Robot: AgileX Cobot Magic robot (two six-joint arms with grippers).
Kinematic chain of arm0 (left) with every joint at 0, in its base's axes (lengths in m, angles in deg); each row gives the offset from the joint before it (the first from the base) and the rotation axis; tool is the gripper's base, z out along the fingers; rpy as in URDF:
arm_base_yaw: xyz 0 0 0.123 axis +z
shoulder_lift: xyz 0 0 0 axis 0.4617 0.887 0
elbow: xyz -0.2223 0.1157 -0.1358 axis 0.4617 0.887 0
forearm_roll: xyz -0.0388 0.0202 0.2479 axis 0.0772 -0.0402 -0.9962
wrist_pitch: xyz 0 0 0 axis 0.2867 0.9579 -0.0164
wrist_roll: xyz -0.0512 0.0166 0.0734 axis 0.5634 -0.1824 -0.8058
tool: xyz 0 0 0 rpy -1.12 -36.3 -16.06
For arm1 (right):
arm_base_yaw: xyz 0 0 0.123 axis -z
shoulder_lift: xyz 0 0 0 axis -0.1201 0.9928 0
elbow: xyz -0.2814 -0.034 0.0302 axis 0.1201 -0.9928 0
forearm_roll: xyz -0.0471 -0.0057 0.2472 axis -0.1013 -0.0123 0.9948
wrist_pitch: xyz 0 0 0 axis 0.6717 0.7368 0.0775
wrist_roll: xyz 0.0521 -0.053 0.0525 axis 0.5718 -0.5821 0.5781
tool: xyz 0 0 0 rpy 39.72 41.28 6.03
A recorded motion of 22 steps. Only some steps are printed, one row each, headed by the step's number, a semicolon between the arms.
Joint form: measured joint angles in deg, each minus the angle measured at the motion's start. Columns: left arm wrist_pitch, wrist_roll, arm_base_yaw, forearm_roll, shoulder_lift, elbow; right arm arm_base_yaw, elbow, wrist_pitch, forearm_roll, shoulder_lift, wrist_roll.
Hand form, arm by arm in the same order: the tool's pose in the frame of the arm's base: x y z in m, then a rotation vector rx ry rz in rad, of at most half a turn. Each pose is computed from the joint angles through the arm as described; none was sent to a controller.
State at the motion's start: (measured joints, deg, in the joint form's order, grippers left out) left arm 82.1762 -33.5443 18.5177 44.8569 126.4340 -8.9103; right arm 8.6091 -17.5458 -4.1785 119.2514 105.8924 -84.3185
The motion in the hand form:
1: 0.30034 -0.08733 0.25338 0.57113 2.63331 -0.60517; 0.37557 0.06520 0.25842 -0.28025 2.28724 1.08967
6: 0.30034 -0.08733 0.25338 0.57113 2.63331 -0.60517; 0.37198 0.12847 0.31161 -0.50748 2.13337 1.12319
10: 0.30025 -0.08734 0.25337 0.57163 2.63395 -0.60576; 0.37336 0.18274 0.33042 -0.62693 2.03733 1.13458
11: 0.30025 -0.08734 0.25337 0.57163 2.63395 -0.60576; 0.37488 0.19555 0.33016 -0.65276 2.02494 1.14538
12: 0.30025 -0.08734 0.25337 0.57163 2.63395 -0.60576; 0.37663 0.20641 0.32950 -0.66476 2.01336 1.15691
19: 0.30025 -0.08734 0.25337 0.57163 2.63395 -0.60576; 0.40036 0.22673 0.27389 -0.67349 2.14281 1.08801
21: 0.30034 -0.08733 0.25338 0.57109 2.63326 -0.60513; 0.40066 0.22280 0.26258 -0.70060 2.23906 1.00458
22: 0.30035 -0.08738 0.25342 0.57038 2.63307 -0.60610; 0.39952 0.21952 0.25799 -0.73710 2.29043 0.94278
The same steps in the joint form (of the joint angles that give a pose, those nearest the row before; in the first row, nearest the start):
1: 0.00 0.00 0.00 -0.06 0.00 0.00; -0.97 1.45 0.60 0.29 -1.15 0.08
6: 0.00 0.00 0.00 -0.06 0.00 0.00; -10.58 9.96 -0.21 0.88 -2.71 1.34
10: 0.05 0.00 0.00 -0.06 0.00 0.00; -18.62 17.12 -3.99 1.22 0.02 1.59
11: 0.05 0.00 0.00 -0.06 0.00 0.00; -20.30 18.91 -4.45 1.33 1.39 1.59
12: 0.05 0.00 0.00 -0.06 0.00 0.00; -21.68 20.41 -5.09 1.76 2.65 1.59
19: 0.05 0.00 0.00 -0.06 0.00 0.00; -23.71 22.72 -8.43 -2.65 10.90 2.99
21: -0.01 0.00 0.00 -0.06 0.00 0.00; -23.71 22.85 -8.05 -10.66 11.41 8.37
22: 0.00 0.00 0.00 -0.01 0.00 0.00; -23.71 22.95 -7.22 -15.95 11.41 11.14

